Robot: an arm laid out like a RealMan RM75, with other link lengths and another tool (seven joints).
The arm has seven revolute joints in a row. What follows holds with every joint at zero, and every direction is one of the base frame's. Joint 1 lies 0.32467 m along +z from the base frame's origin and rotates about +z. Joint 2 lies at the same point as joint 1 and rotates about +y. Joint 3 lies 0.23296 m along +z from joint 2 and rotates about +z. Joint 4 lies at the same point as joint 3 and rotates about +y. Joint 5 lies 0.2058 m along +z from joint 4 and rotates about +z. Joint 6 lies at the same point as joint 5 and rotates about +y. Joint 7 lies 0.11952 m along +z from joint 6 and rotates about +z. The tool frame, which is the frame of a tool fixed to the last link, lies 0.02 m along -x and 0.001 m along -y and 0.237 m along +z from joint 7; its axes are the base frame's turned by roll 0, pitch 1 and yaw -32.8 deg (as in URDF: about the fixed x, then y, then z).
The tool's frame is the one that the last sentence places.
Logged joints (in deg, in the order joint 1, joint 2, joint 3, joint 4, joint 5, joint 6, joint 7), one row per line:
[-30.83, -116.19, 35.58, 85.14, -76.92, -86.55, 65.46]
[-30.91, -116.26, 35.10, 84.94, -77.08, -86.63, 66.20]
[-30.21, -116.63, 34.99, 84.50, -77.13, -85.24, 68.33]
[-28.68, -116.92, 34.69, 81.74, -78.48, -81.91, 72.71]
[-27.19, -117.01, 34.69, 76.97, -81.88, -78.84, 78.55]
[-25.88, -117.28, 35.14, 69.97, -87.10, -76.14, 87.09]
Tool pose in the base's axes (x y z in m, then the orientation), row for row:
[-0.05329, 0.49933, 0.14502, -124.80, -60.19, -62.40]
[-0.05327, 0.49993, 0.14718, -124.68, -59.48, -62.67]
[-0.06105, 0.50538, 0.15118, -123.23, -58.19, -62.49]
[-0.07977, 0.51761, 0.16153, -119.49, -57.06, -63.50]
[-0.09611, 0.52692, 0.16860, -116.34, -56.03, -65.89]
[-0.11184, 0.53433, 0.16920, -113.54, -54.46, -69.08]
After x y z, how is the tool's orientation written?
As a rotation vector, in degrees.
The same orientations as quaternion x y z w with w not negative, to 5 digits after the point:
[-0.79681, -0.38429, -0.39840, 0.24227]
[-0.79698, -0.38021, -0.40060, 0.24453]
[-0.79381, -0.37484, -0.40254, 0.25947]
[-0.77986, -0.37241, -0.41444, 0.28524]
[-0.76531, -0.36858, -0.43344, 0.30097]
[-0.75102, -0.36023, -0.45694, 0.31210]

